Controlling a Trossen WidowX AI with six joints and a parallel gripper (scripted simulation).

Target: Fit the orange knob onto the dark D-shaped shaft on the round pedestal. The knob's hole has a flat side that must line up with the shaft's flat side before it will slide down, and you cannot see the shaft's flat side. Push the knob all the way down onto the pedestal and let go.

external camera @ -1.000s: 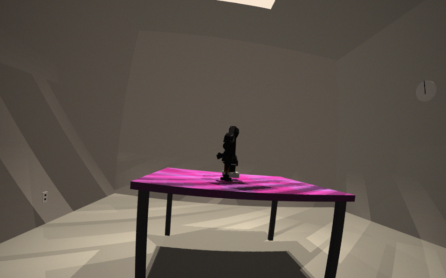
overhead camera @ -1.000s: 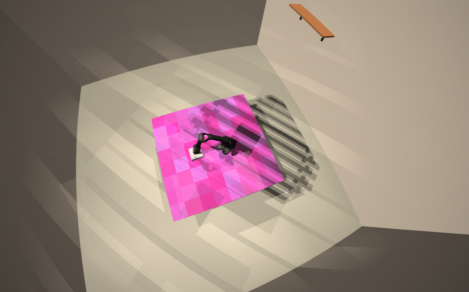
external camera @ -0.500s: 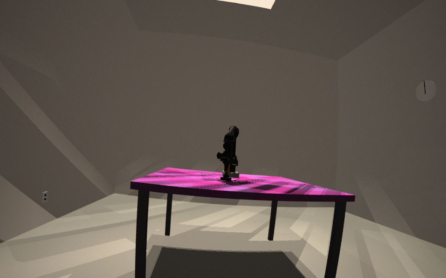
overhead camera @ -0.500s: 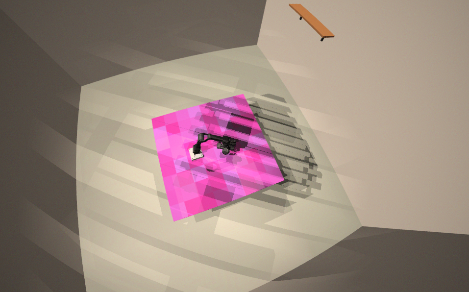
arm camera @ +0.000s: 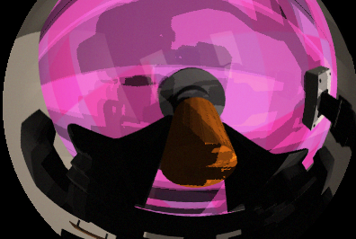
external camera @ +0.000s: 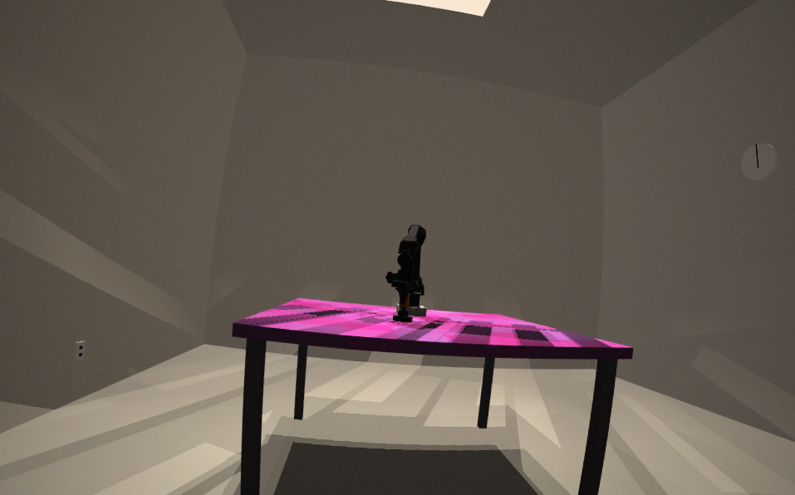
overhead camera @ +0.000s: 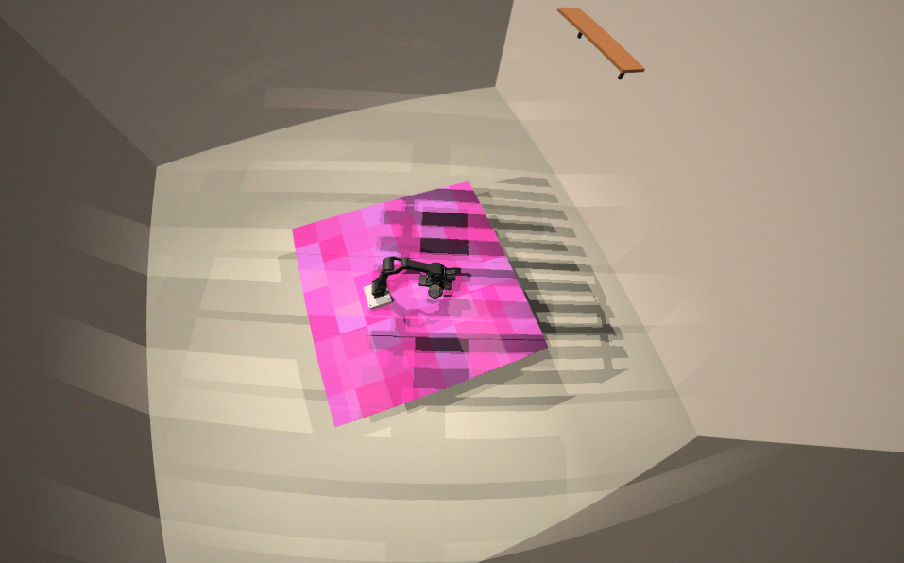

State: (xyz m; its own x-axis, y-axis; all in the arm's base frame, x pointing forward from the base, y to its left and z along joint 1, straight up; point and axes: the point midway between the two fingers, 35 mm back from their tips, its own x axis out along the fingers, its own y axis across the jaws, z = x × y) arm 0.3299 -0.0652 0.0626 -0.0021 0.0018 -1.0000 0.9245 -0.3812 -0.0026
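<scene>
The orange knob is 20 mm above my gripper tip. Also, from my gripper tip: dark round pedestal: 40 mm below.
</scene>
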